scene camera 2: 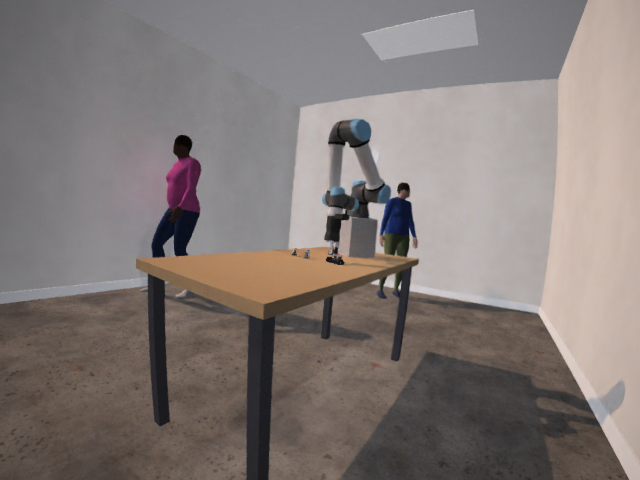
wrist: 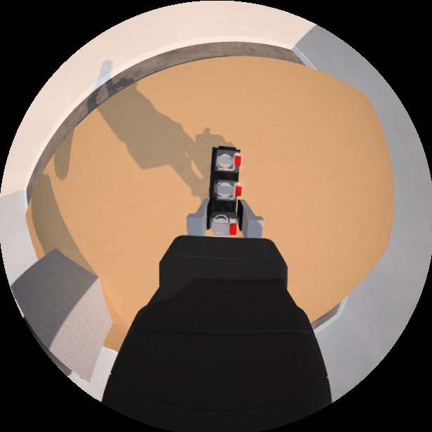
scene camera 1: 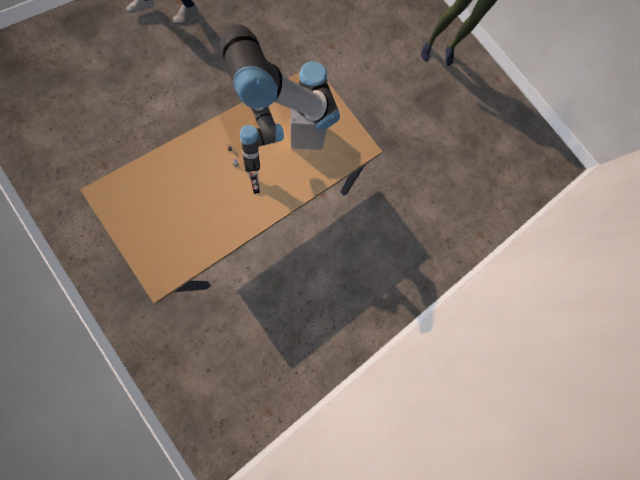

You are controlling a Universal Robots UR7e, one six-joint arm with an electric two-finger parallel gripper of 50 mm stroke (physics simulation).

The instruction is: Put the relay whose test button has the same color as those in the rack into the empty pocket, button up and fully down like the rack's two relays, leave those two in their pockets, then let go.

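Frame: origin at the arm's base, x ahead, y left, z up, level; centimetres.
Seen in the pictures: gripper, fingertip midpoint: (scene camera 2: 333, 253) (scene camera 1: 253, 178); arm's base at its link origin: (scene camera 2: 357, 216).
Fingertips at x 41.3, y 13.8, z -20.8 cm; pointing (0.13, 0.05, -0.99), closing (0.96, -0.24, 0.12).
Note:
Offsets run from my fingertips to a thing's top centre. "spot": to the spot under its first point. Level surfaces: height alone.
The black rack @[dy +1.9, dx +0.7, dz -2.0 cm] (scene camera 1: 256, 191) (scene camera 2: 339, 262) (wrist: 225, 176) stands on the table. In the wrist view, two clear relays with red buttons, a far one (wrist: 225, 161) and a middle one (wrist: 224, 190), sit button up in it. My gripper (scene camera 1: 252, 174) (scene camera 2: 333, 251) (wrist: 224, 208) is shut on a third clear relay (wrist: 220, 226) with a red button facing up. That relay is upright at the rack's near end, in line with the other two. Its lower part and the pocket under it are hidden, so I cannot tell how deep it sits.
Two small loose relays, one dark on top @[spot: dy -22.6, dx +3.3, dz -1.8 cm] (scene camera 1: 230, 148) (scene camera 2: 294, 252) and one greyish @[dy -13.5, dx +4.8, dz +0.1 cm] (scene camera 1: 235, 162) (scene camera 2: 307, 254), stand apart from the rack on the table @[dz -4.3 cm] (scene camera 1: 170, 206) (scene camera 2: 232, 273). The grey base block (scene camera 1: 308, 136) (scene camera 2: 362, 237) (wrist: 65, 310) stands behind. Two people stand beyond the table.

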